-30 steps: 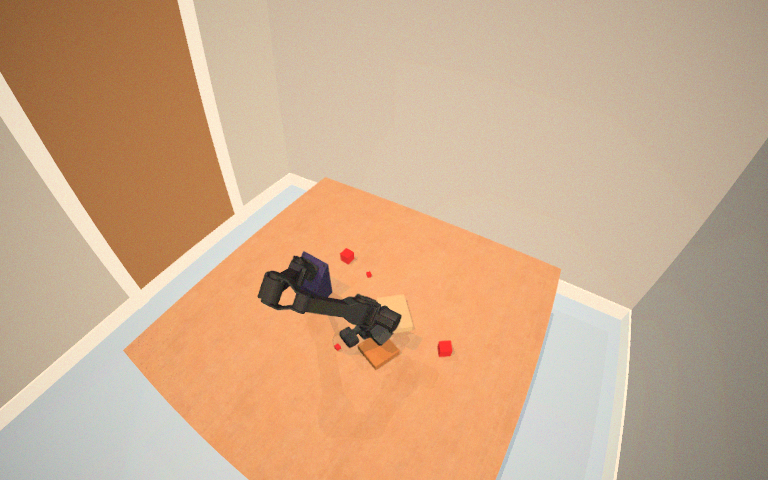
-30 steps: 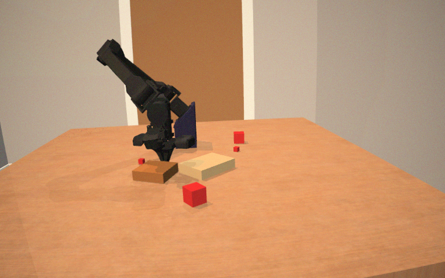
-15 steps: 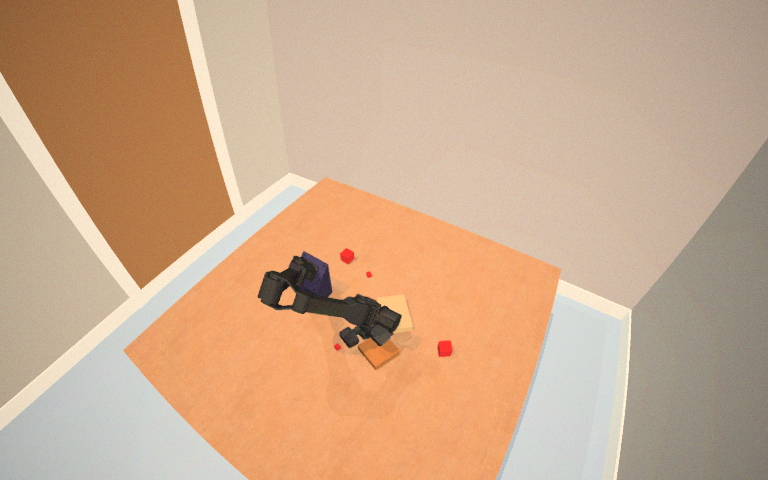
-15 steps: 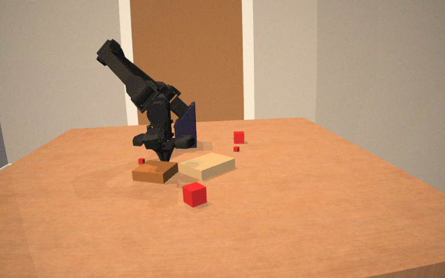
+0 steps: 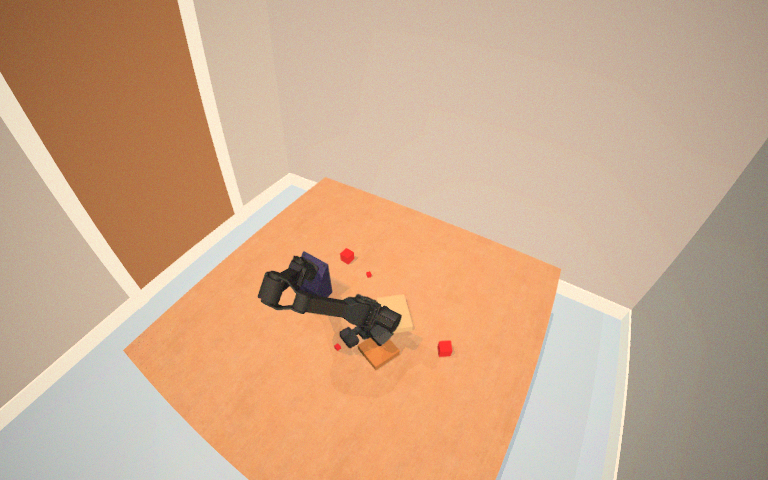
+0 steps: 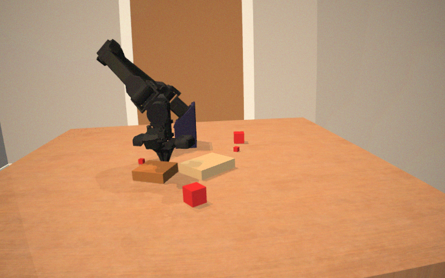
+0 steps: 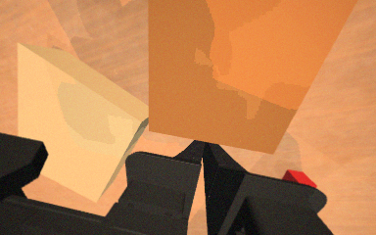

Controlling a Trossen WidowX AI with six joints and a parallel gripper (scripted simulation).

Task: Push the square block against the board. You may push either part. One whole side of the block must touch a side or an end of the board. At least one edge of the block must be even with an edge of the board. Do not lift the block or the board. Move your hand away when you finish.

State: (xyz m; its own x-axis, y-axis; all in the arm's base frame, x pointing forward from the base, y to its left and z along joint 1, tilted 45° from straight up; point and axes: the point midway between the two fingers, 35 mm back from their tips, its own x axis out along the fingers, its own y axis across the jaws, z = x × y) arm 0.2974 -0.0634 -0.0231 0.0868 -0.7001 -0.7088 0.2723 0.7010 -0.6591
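The square block is 6 cm ahead of my gripper tip, 2 cm to the right of it and 1 cm above it. Round my gripper tip: board: 13 cm to the left, 1 cm ahead, 1 cm above.
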